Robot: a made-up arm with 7 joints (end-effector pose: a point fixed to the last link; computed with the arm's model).
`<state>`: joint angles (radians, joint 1 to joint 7).
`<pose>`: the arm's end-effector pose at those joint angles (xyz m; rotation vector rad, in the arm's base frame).
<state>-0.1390 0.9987 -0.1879 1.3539 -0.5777 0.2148 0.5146</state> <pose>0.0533 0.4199 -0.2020 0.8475 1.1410 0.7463</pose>
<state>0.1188 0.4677 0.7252 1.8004 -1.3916 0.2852 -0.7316</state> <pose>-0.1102 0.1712 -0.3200 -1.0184 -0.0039 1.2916</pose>
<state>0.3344 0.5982 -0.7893 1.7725 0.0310 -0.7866 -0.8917</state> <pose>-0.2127 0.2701 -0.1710 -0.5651 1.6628 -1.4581</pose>
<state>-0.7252 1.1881 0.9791 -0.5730 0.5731 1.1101 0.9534</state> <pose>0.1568 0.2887 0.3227 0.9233 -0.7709 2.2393</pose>
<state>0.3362 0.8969 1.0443 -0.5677 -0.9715 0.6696 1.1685</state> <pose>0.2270 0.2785 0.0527 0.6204 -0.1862 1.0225</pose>
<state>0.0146 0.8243 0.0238 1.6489 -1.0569 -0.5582 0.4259</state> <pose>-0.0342 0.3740 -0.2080 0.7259 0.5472 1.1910</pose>
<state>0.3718 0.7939 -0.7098 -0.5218 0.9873 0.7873 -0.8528</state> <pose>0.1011 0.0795 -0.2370 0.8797 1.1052 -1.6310</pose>
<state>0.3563 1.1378 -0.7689 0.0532 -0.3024 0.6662 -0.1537</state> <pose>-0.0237 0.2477 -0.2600 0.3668 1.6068 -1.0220</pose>
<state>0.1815 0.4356 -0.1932 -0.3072 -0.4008 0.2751 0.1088</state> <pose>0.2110 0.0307 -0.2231 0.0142 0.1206 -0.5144</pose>
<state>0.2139 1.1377 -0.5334 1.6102 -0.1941 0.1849 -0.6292</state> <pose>-0.1182 0.4570 -0.0492 0.2302 2.1092 -0.0281</pose>
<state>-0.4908 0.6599 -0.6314 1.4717 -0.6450 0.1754 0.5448</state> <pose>0.1610 0.2884 -0.2914 0.7977 1.0613 0.3438</pose>
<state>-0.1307 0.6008 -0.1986 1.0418 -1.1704 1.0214 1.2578</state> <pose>0.0798 0.1924 -0.3374 0.3916 1.9334 0.7452</pose>
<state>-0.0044 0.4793 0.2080 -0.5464 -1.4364 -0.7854 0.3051</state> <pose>0.2503 0.1267 -0.0126 -0.7667 -1.2934 0.3435</pose>
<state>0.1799 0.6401 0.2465 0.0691 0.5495 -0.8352 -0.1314</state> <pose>0.1913 0.2129 -0.1893 1.2008 -0.3416 -1.0816</pose>
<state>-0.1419 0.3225 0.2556 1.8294 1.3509 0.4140 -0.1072</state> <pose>-0.1106 0.1740 -0.3085 0.5252 2.1358 -1.1411</pose>
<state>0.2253 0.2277 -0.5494 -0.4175 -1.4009 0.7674 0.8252</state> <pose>0.1387 -0.1358 -0.1595 -0.7955 0.9372 -0.4713</pose>
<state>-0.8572 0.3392 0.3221 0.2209 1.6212 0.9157 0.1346</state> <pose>0.4194 0.1954 0.0202 1.5741 0.4514 0.7895</pose>
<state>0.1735 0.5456 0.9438 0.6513 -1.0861 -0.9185 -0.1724</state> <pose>0.0555 0.3548 -0.1434 0.5658 -0.8399 0.9216</pose>
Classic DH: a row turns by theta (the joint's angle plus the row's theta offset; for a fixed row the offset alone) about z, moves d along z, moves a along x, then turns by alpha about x. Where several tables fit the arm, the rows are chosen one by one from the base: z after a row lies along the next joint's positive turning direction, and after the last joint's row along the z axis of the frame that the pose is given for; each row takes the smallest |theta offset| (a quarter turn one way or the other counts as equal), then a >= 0, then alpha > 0; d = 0 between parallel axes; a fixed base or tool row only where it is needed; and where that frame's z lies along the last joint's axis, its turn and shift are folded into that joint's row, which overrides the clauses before.
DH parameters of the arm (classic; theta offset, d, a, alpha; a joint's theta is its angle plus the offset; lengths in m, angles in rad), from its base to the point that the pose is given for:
base (fixed): -0.071 0.1049 0.0313 -1.3004
joint 1: -1.3111 0.0274 0.0147 -1.5708
joint 2: 1.2915 0.0295 0.01 1.5708
joint 3: 1.5708 -0.2424 0.0153 -1.5708
joint 4: 1.5708 0 0.0332 1.5708
joint 5: 0 0.1919 0.0313 -1.5708
joint 6: -1.5708 -0.02 0.0581 1.5708
joint 7: -1.4368 0.0346 0.0115 0.3783
tool (fixed): 1.0777 -0.029 0 0

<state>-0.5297 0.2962 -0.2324 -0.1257 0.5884 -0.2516 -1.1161</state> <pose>0.3694 -0.0389 -0.0806 1.0811 -0.3115 -1.8765</pose>
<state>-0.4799 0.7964 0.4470 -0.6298 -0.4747 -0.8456 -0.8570</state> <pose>0.2645 0.1077 0.1337 1.4254 -1.7718 -1.2626</pose>
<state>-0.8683 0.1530 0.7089 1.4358 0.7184 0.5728 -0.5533</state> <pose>0.2936 0.0204 -0.3026 -0.3418 1.0397 -0.6728</pose>
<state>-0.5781 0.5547 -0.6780 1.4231 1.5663 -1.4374 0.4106</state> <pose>0.1714 0.2057 -0.2520 0.6168 -0.0727 -2.3306</pose>
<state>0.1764 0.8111 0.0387 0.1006 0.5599 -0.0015 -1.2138</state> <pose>0.1853 0.2659 -0.2101 0.5304 1.0953 -1.6214</pose>
